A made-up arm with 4 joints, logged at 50 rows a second.
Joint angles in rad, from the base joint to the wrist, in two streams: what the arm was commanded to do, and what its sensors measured. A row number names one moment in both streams.
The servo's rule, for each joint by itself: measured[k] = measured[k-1] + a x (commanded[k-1-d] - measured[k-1]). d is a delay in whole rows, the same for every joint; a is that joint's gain. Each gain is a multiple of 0.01, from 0.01 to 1. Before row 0 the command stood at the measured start. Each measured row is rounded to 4 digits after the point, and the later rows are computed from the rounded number. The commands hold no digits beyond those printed.
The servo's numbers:
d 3
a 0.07 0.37 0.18 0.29
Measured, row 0:
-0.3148 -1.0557 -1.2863 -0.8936
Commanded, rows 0 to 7:
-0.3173 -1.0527 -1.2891 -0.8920
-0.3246 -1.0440 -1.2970 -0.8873
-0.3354 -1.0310 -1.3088 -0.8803
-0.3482 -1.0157 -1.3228 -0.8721
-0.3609 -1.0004 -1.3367 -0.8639
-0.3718 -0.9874 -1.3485 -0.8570
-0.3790 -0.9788 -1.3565 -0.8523
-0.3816 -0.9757 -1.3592 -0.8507
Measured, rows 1 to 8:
-0.3148 -1.0557 -1.2863 -0.8936
-0.3148 -1.0557 -1.2863 -0.8936
-0.3148 -1.0557 -1.2863 -0.8936
-0.3150 -1.0546 -1.2868 -0.8931
-0.3157 -1.0507 -1.2886 -0.8914
-0.3171 -1.0434 -1.2922 -0.8882
-0.3193 -1.0332 -1.2977 -0.8835
-0.3222 -1.0211 -1.3047 -0.8778

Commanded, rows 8 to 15:
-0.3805 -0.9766 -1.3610 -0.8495
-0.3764 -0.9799 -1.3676 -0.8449
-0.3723 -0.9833 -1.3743 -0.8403
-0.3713 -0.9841 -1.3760 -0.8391
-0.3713 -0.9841 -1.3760 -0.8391
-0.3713 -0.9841 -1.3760 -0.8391
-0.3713 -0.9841 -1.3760 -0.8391
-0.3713 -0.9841 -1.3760 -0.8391
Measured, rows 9 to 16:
-0.3257 -1.0086 -1.3126 -0.8718
-0.3294 -0.9976 -1.3205 -0.8661
-0.3331 -0.9895 -1.3275 -0.8616
-0.3364 -0.9847 -1.3335 -0.8581
-0.3392 -0.9829 -1.3396 -0.8543
-0.3415 -0.9830 -1.3458 -0.8502
-0.3436 -0.9834 -1.3512 -0.8470
-0.3455 -0.9837 -1.3557 -0.8447

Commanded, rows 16 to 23:
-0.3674 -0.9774 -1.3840 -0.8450
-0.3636 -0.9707 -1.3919 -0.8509
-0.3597 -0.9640 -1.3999 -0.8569
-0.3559 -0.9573 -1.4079 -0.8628
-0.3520 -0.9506 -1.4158 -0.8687
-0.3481 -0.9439 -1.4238 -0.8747
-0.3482 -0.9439 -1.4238 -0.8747
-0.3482 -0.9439 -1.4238 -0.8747
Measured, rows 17 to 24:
-0.3473 -0.9838 -1.3594 -0.8431
-0.3490 -0.9839 -1.3624 -0.8419
-0.3506 -0.9840 -1.3648 -0.8411
-0.3518 -0.9816 -1.3683 -0.8422
-0.3526 -0.9776 -1.3725 -0.8447
-0.3531 -0.9726 -1.3774 -0.8482
-0.3533 -0.9669 -1.3829 -0.8524
-0.3532 -0.9609 -1.3888 -0.8571

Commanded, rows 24 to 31:
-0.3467 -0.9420 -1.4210 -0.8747
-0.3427 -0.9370 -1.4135 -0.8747
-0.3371 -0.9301 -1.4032 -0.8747
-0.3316 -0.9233 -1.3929 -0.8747
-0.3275 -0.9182 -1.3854 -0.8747
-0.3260 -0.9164 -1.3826 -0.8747
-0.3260 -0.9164 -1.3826 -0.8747
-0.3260 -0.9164 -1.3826 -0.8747
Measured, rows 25 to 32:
-0.3528 -0.9546 -1.3951 -0.8622
-0.3525 -0.9506 -1.4003 -0.8658
-0.3522 -0.9481 -1.4045 -0.8684
-0.3518 -0.9458 -1.4075 -0.8702
-0.3512 -0.9425 -1.4086 -0.8715
-0.3502 -0.9379 -1.4076 -0.8724
-0.3489 -0.9325 -1.4050 -0.8731
-0.3474 -0.9272 -1.4015 -0.8736

